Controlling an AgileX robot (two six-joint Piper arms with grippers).
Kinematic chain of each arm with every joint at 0, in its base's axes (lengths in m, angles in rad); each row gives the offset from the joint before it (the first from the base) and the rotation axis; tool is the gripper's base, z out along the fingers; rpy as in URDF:
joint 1: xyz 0 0 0.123 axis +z
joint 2: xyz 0 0 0 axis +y
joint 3: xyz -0.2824 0 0.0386 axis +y
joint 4: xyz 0.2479 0 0.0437 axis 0.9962 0 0.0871
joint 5: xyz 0 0 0 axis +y
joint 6: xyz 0.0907 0 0.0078 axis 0.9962 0 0.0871
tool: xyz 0 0 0 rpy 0 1.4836 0
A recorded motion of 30 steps. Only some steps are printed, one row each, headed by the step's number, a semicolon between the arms.
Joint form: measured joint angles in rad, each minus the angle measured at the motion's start. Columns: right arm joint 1, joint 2, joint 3, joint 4, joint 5, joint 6; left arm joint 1, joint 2, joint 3, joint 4, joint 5, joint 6.
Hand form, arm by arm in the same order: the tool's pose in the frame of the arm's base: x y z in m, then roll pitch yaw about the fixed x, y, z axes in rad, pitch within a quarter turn. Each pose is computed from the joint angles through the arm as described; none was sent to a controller.
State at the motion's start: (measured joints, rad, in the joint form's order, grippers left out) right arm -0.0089 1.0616 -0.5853 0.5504 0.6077 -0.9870; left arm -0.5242 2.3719 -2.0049 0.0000 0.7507 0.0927
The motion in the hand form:
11: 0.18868 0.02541 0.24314 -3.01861 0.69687 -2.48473; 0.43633 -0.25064 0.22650 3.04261 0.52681 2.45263
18: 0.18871 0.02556 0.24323 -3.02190 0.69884 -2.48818; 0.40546 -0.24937 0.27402 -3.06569 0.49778 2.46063
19: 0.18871 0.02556 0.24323 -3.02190 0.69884 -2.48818; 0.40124 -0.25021 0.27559 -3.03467 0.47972 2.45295
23: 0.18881 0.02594 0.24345 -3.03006 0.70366 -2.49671; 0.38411 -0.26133 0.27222 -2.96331 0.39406 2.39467
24: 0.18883 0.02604 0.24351 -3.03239 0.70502 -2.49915; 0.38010 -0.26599 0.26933 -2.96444 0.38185 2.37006
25: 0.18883 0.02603 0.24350 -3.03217 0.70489 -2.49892; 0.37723 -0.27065 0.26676 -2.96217 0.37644 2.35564
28: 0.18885 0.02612 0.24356 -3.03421 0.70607 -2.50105; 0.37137 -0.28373 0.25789 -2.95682 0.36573 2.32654
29: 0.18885 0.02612 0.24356 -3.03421 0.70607 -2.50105; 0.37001 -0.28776 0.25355 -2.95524 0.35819 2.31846
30: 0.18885 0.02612 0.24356 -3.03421 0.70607 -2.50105; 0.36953 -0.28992 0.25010 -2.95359 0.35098 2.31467
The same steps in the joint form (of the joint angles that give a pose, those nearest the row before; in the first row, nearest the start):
11: 0.0000 0.0000 0.0045 0.0021 -0.0062 -0.0023; 0.0000 -0.1310 0.0000 0.0199 0.1364 0.0370
18: 0.0000 0.0000 0.0045 0.0055 -0.0062 -0.0023; 0.0015 -0.2408 0.0000 -0.1731 0.3056 0.1336
19: 0.0000 0.0000 0.0045 0.0055 -0.0062 -0.0023; 0.0015 -0.2456 0.0000 -0.2059 0.3366 0.1537
23: 0.0000 0.0000 0.0045 0.0140 -0.0062 -0.0022; -0.0245 -0.2434 0.0000 -0.2703 0.4428 0.1978
24: 0.0000 0.0000 0.0045 0.0165 -0.0062 -0.0023; -0.0375 -0.2412 0.0060 -0.2702 0.4492 0.2082
25: 0.0000 0.0000 0.0045 0.0163 -0.0062 -0.0023; -0.0489 -0.2374 0.0090 -0.2725 0.4492 0.2126
28: 0.0000 0.0000 0.0045 0.0184 -0.0062 -0.0023; -0.0788 -0.2193 0.0118 -0.2766 0.4405 0.2167
29: 0.0000 0.0000 0.0045 0.0184 -0.0062 -0.0023; -0.0875 -0.2099 0.0118 -0.2766 0.4389 0.2171
30: 0.0000 0.0000 0.0045 0.0184 -0.0062 -0.0023; -0.0919 -0.2025 0.0117 -0.2766 0.4389 0.2171

